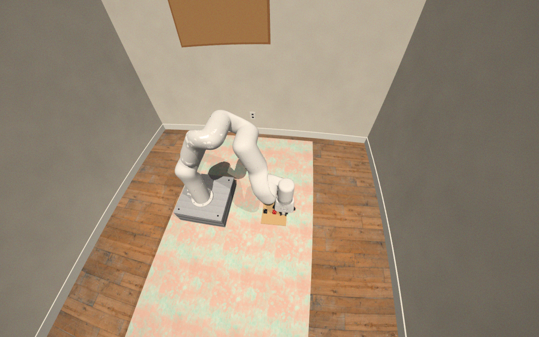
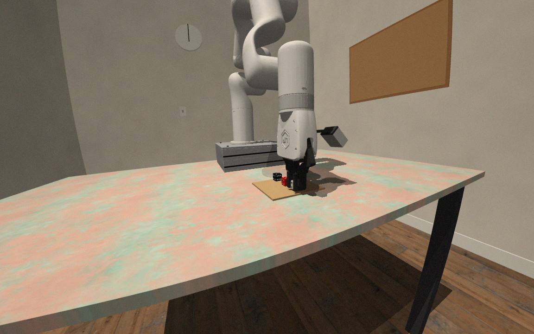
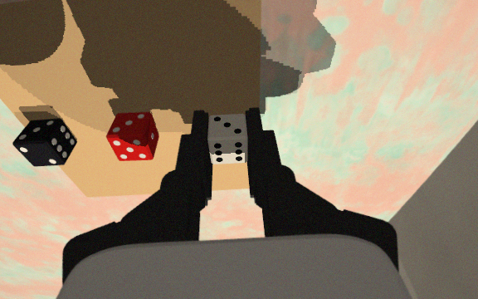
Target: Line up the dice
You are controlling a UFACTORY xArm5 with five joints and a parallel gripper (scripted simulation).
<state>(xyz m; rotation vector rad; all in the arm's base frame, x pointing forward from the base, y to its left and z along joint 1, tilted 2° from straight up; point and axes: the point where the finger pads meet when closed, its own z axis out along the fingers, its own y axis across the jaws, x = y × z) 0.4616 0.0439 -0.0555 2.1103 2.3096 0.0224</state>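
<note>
My gripper is now 1 cm above the white die. Round my hand: black die: 10 cm behind, 2 cm below, 1 cm to the right; red die: 5 cm behind, 2 cm below; tan mat: 5 cm behind, 3 cm below, 1 cm to the right.
</note>
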